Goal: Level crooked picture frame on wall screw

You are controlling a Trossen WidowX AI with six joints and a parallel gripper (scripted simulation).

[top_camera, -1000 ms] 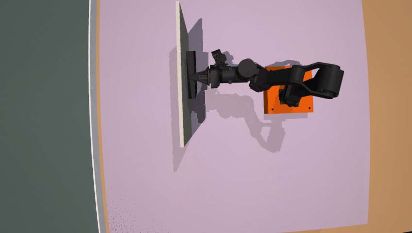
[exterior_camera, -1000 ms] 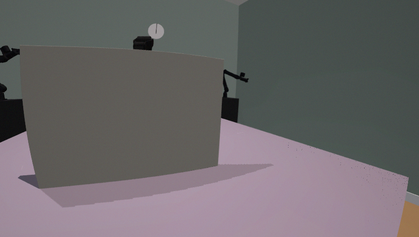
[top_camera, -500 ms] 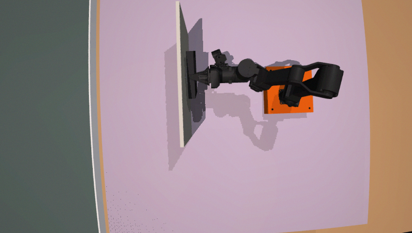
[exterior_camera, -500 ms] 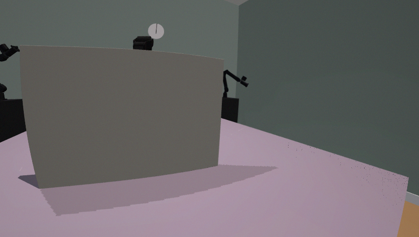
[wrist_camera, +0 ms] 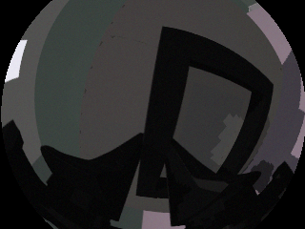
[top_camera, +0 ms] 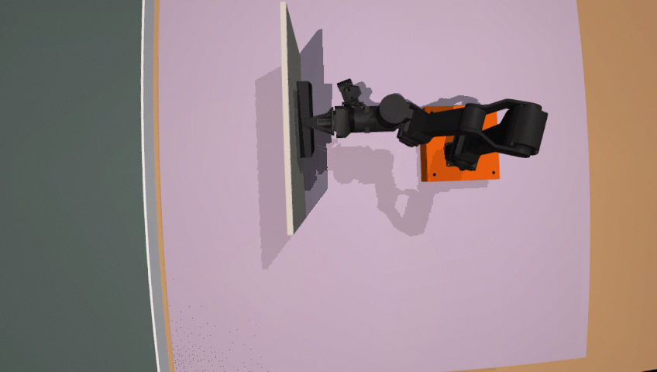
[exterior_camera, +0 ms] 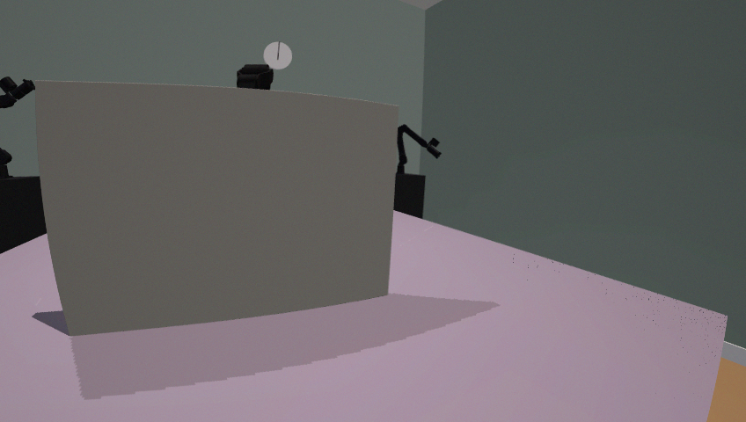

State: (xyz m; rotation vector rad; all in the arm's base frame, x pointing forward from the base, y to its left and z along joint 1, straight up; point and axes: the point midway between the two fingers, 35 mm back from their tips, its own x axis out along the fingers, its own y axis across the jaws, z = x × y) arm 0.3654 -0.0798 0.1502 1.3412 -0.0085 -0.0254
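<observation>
The picture frame lies 20 mm to the right of my gripper tip and 50 mm below it. Round my gripper tip: wall panel 20 mm ahead, 60 mm below.
</observation>
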